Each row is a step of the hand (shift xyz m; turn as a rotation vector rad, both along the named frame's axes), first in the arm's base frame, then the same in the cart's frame.
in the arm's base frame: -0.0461 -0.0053 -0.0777 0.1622 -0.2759 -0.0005
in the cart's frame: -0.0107 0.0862 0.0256 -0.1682 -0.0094 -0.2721
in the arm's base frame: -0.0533 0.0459 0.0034 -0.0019 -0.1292 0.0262
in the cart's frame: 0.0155 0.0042 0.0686 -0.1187 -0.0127 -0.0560
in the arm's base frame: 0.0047 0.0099 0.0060 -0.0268 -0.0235 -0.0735
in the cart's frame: 0.0096 -0.0078 0.0016 -0.0187 0.0795 0.0008
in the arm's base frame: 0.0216 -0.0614 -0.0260 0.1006 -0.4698 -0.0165
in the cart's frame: -0.0390 0.0263 -0.0519 -0.3622 0.0383 -0.3138
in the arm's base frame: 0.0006 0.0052 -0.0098 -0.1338 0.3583 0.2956
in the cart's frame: 0.0067 0.0089 0.0005 0.1973 -0.2911 0.3317
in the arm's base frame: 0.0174 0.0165 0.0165 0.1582 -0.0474 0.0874
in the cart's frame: 0.0191 -0.0215 -0.0047 0.0131 -0.1155 -0.1463
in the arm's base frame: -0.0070 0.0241 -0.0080 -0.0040 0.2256 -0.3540
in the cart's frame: 0.0194 0.0070 0.0163 0.2620 0.3229 0.0573
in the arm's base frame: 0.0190 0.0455 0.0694 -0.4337 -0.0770 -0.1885
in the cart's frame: 0.0352 -0.0759 0.0158 -0.2263 0.2868 0.3100
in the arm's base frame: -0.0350 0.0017 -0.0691 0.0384 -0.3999 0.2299
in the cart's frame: -0.0012 0.0747 0.0206 -0.3755 -0.1936 -0.1892
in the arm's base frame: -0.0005 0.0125 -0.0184 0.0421 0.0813 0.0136
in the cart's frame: 0.0142 0.0168 0.0036 0.0873 -0.0303 0.0044
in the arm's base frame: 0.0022 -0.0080 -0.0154 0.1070 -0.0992 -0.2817
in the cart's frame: -0.0031 0.0152 -0.0081 0.0145 0.2589 -0.1828
